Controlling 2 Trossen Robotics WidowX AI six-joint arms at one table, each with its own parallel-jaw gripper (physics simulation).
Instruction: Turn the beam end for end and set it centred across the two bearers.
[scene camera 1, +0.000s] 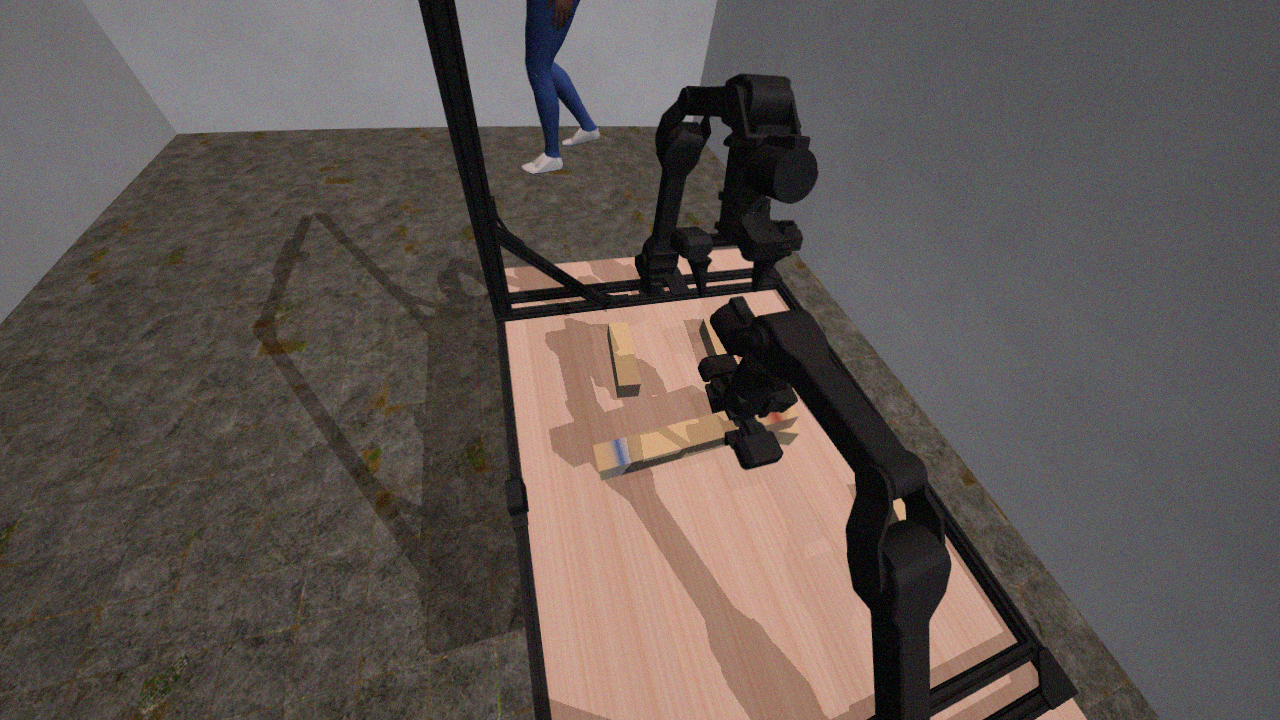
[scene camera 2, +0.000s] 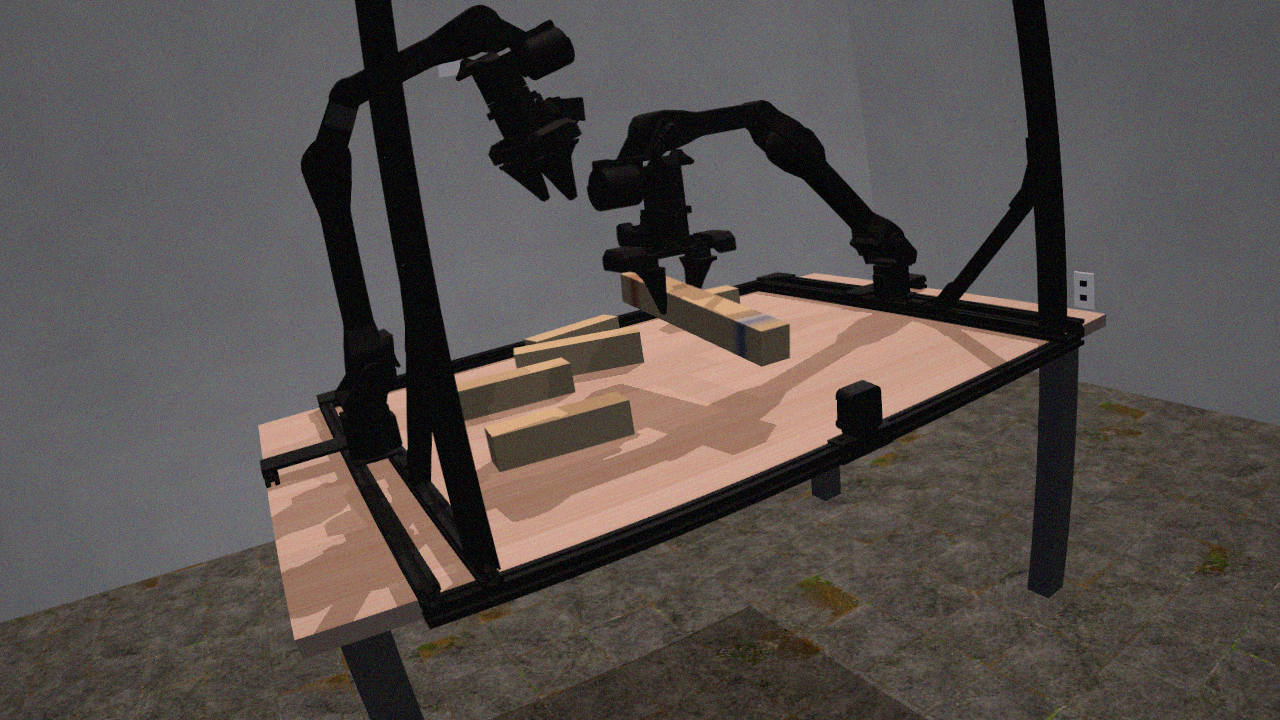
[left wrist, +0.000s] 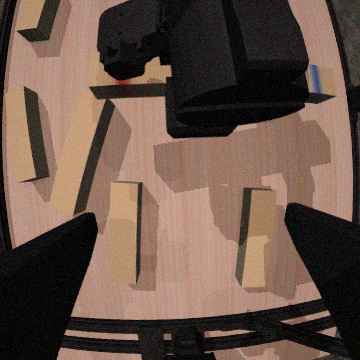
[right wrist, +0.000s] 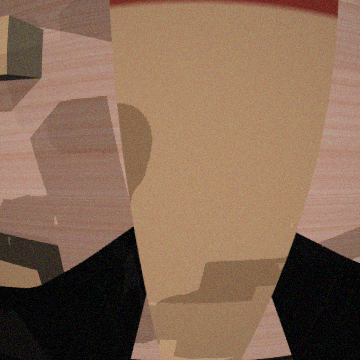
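Pixels of known places: left gripper, between the fingertips: (scene camera 1: 728, 294) (scene camera 2: 559, 199) (left wrist: 192, 217); right gripper, between the fingertips: (scene camera 1: 722, 431) (scene camera 2: 678, 310) (right wrist: 204, 225); left arm's base, origin of its link: (scene camera 1: 650, 288) (scene camera 2: 374, 453) (left wrist: 187, 338); right arm's base, origin of its link: (scene camera 2: 893, 296).
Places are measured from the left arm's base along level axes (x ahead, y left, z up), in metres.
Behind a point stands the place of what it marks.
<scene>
The long wooden beam (scene camera 1: 671, 440) {x 0.457, y -0.119, z 0.100 m} (scene camera 2: 716, 317) {x 0.431, y -0.150, z 0.091 m} (left wrist: 324, 80) {x 0.452, y -0.219, z 0.088 m} (right wrist: 225, 125) {x 0.453, y 0.027, z 0.119 m} is held level above the table. Its blue band is at the left in scene camera 1 and at the right in the left wrist view; its red band is at the other end. My right gripper (scene camera 1: 739, 419) {x 0.453, y -0.021, z 0.080 m} (scene camera 2: 680, 298) {x 0.453, y -0.021, z 0.080 m} (right wrist: 204, 225) {x 0.453, y -0.021, z 0.080 m} is shut on it, nearer the red end. Two roughly parallel wooden blocks, the bearers (scene camera 1: 623, 362) {x 0.236, y -0.134, z 0.025 m} (scene camera 2: 559, 434) {x 0.199, y -0.148, z 0.006 m} (left wrist: 125, 235) {x 0.231, y 0.090, z 0.025 m} (left wrist: 257, 240) {x 0.209, y -0.124, z 0.025 m}, lie apart on the table with bare tops. My left gripper (scene camera 2: 560, 197) {x 0.310, y -0.004, z 0.262 m} (left wrist: 192, 217) {x 0.310, y -0.004, z 0.262 m} is open and empty, high above the table.
A longer slanted block (scene camera 2: 581, 353) {x 0.365, y 0.140, z 0.014 m} (left wrist: 77, 155) {x 0.363, y 0.158, z 0.031 m} and a shorter block (scene camera 2: 572, 328) {x 0.412, y 0.271, z 0.025 m} (left wrist: 20, 135) {x 0.409, y 0.273, z 0.025 m} lie beside the bearers. Another block (scene camera 2: 725, 292) {x 0.712, y 0.238, z 0.025 m} (left wrist: 36, 17) {x 0.641, y 0.255, z 0.028 m} lies farther off. Black rails (scene camera 2: 698, 514) {x 0.234, y -0.380, z -0.025 m} edge the table, and a dark upright post (scene camera 2: 407, 223) {x 0.024, y -0.380, z 0.289 m} rises near the left arm.
</scene>
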